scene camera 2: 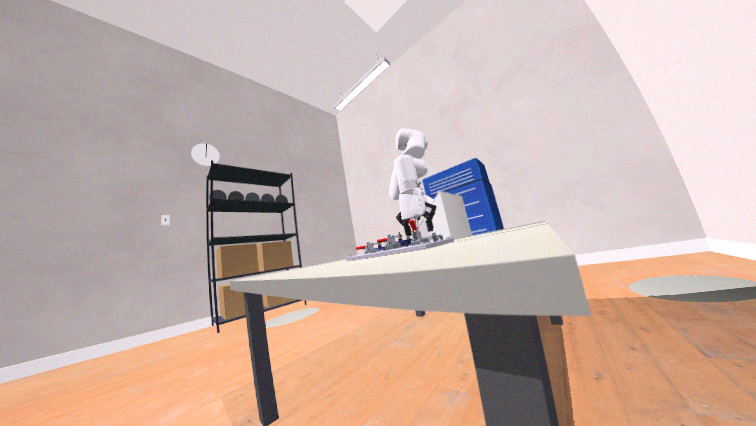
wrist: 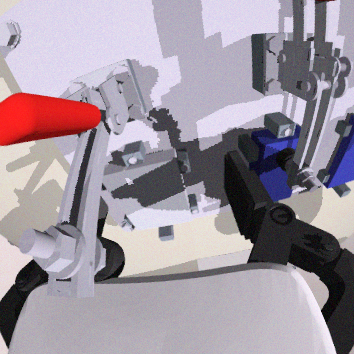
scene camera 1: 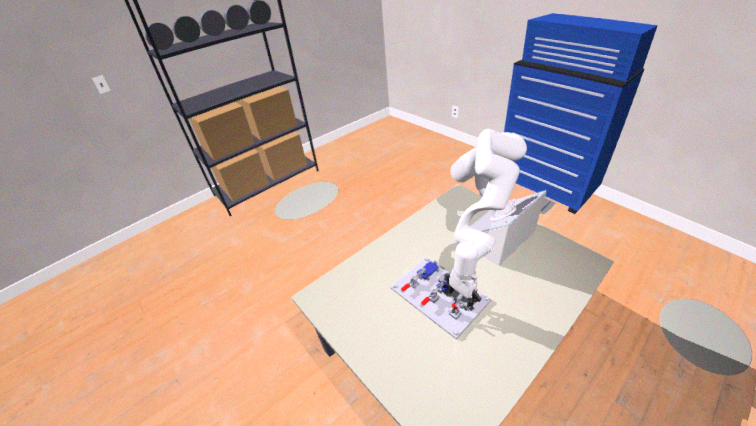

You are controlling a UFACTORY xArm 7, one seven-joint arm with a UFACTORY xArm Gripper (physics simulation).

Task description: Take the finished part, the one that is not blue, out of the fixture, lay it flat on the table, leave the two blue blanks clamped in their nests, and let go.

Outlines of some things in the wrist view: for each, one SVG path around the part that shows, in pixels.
My gripper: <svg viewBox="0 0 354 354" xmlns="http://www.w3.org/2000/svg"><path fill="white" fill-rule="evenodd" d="M101 195L96 235L99 236L102 234L108 206ZM354 254L345 247L342 249L338 240L331 233L295 218L294 211L288 205L279 202L273 203L256 172L253 169L247 168L238 151L227 151L227 154L224 154L224 190L240 235L244 235L245 239L250 239L250 242L253 243L246 263L172 274L111 277L93 283L93 296L74 298L46 295L48 274L32 258L18 271L14 281L15 284L13 283L0 299L0 334L8 348L7 354L348 354L354 345ZM287 262L307 272L315 273L319 280L326 285L328 298L321 310L303 277L295 269L287 266Z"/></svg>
A finished part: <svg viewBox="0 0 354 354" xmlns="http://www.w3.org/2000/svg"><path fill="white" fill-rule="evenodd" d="M174 148L145 154L144 162L126 166L123 160L104 164L102 183L137 230L192 221L189 201Z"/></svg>
